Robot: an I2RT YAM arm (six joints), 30 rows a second.
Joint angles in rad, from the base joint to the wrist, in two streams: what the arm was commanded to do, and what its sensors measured. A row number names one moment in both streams.
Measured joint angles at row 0: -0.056 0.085 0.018 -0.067 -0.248 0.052
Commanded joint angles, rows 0 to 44: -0.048 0.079 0.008 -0.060 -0.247 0.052; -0.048 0.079 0.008 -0.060 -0.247 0.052; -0.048 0.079 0.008 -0.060 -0.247 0.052; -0.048 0.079 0.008 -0.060 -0.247 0.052; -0.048 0.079 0.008 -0.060 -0.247 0.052; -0.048 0.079 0.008 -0.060 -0.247 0.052; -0.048 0.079 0.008 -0.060 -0.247 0.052; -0.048 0.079 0.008 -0.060 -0.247 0.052; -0.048 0.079 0.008 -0.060 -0.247 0.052; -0.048 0.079 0.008 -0.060 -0.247 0.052; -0.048 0.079 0.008 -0.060 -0.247 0.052; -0.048 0.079 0.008 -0.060 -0.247 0.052; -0.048 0.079 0.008 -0.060 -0.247 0.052; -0.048 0.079 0.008 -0.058 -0.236 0.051; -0.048 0.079 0.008 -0.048 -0.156 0.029; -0.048 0.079 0.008 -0.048 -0.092 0.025; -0.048 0.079 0.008 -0.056 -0.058 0.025; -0.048 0.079 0.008 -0.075 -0.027 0.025; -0.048 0.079 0.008 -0.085 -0.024 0.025; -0.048 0.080 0.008 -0.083 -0.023 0.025; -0.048 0.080 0.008 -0.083 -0.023 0.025; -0.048 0.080 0.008 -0.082 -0.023 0.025; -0.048 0.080 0.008 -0.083 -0.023 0.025; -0.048 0.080 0.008 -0.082 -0.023 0.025; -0.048 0.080 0.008 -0.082 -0.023 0.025; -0.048 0.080 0.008 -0.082 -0.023 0.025; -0.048 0.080 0.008 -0.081 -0.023 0.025; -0.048 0.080 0.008 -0.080 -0.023 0.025; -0.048 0.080 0.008 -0.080 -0.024 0.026; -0.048 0.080 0.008 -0.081 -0.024 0.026; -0.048 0.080 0.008 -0.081 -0.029 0.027; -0.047 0.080 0.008 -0.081 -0.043 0.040; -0.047 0.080 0.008 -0.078 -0.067 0.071; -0.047 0.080 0.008 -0.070 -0.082 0.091; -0.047 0.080 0.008 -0.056 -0.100 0.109; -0.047 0.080 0.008 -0.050 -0.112 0.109; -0.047 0.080 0.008 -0.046 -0.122 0.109; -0.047 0.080 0.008 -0.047 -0.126 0.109; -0.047 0.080 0.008 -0.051 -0.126 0.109; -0.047 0.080 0.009 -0.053 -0.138 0.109; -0.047 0.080 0.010 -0.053 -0.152 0.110; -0.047 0.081 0.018 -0.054 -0.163 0.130; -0.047 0.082 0.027 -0.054 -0.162 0.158; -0.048 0.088 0.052 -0.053 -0.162 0.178; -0.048 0.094 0.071 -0.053 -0.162 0.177
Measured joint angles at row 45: -0.056 0.085 0.019 -0.056 -0.139 0.127
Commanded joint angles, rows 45 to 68: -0.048 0.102 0.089 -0.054 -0.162 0.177; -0.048 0.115 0.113 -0.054 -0.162 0.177; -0.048 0.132 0.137 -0.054 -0.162 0.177; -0.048 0.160 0.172 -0.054 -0.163 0.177; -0.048 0.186 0.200 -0.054 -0.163 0.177; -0.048 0.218 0.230 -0.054 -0.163 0.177; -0.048 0.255 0.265 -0.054 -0.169 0.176; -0.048 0.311 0.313 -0.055 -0.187 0.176; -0.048 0.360 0.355 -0.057 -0.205 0.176; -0.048 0.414 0.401 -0.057 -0.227 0.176; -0.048 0.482 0.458 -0.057 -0.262 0.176; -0.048 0.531 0.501 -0.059 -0.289 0.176; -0.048 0.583 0.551 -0.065 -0.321 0.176; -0.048 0.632 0.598 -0.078 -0.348 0.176; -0.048 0.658 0.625 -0.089 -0.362 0.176; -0.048 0.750 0.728 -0.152 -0.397 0.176; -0.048 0.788 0.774 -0.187 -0.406 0.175; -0.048 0.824 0.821 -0.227 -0.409 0.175; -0.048 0.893 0.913 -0.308 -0.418 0.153; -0.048 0.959 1.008 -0.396 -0.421 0.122; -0.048 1.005 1.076 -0.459 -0.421 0.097; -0.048 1.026 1.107 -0.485 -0.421 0.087; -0.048 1.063 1.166 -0.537 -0.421 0.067; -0.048 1.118 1.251 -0.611 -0.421 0.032
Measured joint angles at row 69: -0.056 1.033 1.079 -0.513 -0.402 0.121
